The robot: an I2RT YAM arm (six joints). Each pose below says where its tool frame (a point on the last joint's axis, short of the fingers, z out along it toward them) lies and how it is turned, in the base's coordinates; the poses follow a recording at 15 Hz.
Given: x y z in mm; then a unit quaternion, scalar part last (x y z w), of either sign.
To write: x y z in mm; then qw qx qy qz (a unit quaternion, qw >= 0). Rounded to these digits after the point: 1 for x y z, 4 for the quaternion.
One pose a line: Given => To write
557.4 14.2 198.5 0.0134 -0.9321 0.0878 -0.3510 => 557.4 14.2 198.5 0.3510 -0.0134 0.9321 -0.0878
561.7 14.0 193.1 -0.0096 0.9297 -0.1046 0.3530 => 561.7 14.0 193.1 0.3530 -0.0096 0.9297 -0.1046
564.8 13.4 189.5 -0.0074 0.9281 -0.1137 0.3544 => 564.8 13.4 189.5 0.3544 -0.0074 0.9281 -0.1137
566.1 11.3 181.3 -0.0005 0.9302 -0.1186 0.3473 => 566.1 11.3 181.3 0.3473 -0.0005 0.9302 -0.1186
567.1 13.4 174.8 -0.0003 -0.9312 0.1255 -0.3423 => 567.1 13.4 174.8 0.3423 0.0003 0.9312 -0.1255
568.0 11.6 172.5 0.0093 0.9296 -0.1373 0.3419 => 568.0 11.6 172.5 0.3419 0.0093 0.9296 -0.1373
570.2 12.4 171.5 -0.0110 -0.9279 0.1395 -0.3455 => 570.2 12.4 171.5 0.3455 0.0110 0.9279 -0.1395
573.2 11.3 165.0 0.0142 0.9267 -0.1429 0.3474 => 573.2 11.3 165.0 0.3474 0.0142 0.9267 -0.1429
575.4 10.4 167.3 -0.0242 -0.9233 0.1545 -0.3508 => 575.4 10.4 167.3 0.3508 0.0242 0.9233 -0.1545
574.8 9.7 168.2 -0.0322 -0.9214 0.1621 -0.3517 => 574.8 9.7 168.2 0.3517 0.0322 0.9214 -0.1621
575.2 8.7 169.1 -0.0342 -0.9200 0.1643 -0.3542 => 575.2 8.7 169.1 0.3542 0.0342 0.9200 -0.1643
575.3 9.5 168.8 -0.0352 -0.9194 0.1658 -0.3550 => 575.3 9.5 168.8 0.3550 0.0352 0.9194 -0.1658
